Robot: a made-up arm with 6 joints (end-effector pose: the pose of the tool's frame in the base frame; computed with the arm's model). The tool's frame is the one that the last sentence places.
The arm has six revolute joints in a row. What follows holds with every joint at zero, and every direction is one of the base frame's.
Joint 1 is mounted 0.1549 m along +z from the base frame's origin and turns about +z.
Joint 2 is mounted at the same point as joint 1 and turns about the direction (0.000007, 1, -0.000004).
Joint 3 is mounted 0.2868 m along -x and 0.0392 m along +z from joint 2 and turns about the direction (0.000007, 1, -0.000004).
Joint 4 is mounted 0.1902 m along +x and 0.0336 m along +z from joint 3 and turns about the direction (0.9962, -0.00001, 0.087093).
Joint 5 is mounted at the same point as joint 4 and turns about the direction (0.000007, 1, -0.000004).
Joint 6 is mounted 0.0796 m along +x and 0.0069 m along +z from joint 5 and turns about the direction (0.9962, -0.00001, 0.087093).
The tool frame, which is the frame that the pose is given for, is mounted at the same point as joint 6; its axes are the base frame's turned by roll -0.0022, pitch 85.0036 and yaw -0.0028 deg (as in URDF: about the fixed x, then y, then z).
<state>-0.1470 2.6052 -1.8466 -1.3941 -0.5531 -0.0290</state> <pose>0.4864 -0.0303 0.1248 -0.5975 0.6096 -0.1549 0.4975</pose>
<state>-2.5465 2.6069 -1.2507 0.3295 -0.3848 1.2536</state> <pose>-0.3277 -0.2101 0.0263 0.8260 -0.4554 -0.2054 0.2609</pose>
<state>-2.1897 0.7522 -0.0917 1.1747 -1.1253 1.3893</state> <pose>-0.0729 0.0123 0.2940 0.2763 -0.6279 -0.3157 0.6555</pose>
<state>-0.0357 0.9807 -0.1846 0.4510 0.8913 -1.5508</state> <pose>0.0326 0.0260 0.2274 -0.5657 0.8063 0.1308 0.1124</pose>
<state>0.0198 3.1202 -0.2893 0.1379 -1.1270 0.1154</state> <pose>0.1129 -0.0077 -0.0475 -0.0758 -0.9949 0.0643 0.0186</pose>
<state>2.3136 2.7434 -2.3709 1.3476 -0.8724 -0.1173</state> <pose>-0.3092 0.4249 0.1906 -0.1335 0.7009 0.6716 0.1997</pose>
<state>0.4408 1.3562 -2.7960 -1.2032 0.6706 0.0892</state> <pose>0.0101 -0.0465 0.6981 0.1214 0.3143 -0.3173 0.8864</pose>
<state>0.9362 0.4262 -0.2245 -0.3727 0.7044 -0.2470</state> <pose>0.0170 -0.0087 0.2491 -0.5822 0.7100 -0.0319 0.3948</pose>
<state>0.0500 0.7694 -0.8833 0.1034 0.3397 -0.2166</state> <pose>0.0853 0.0070 0.4266 -0.0749 0.7501 -0.0097 0.6570</pose>
